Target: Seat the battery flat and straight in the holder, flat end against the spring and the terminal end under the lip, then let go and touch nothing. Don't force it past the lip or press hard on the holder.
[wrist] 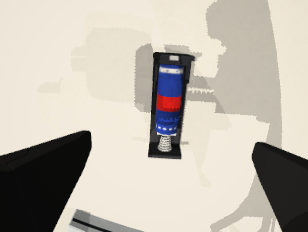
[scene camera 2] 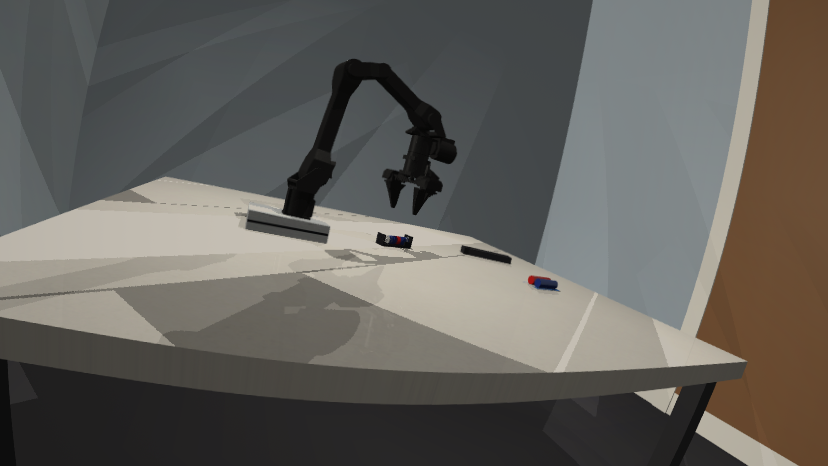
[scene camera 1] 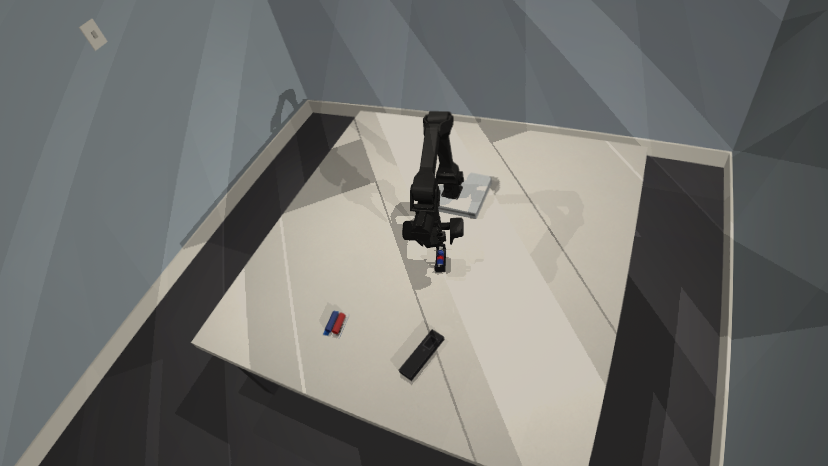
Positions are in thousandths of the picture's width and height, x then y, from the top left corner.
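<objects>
I can see my gripper in scene camera 1 (527,525) and in scene camera 2 (487,454). The gripper is visible to me in the wrist view (567,627) as well.
</objects>
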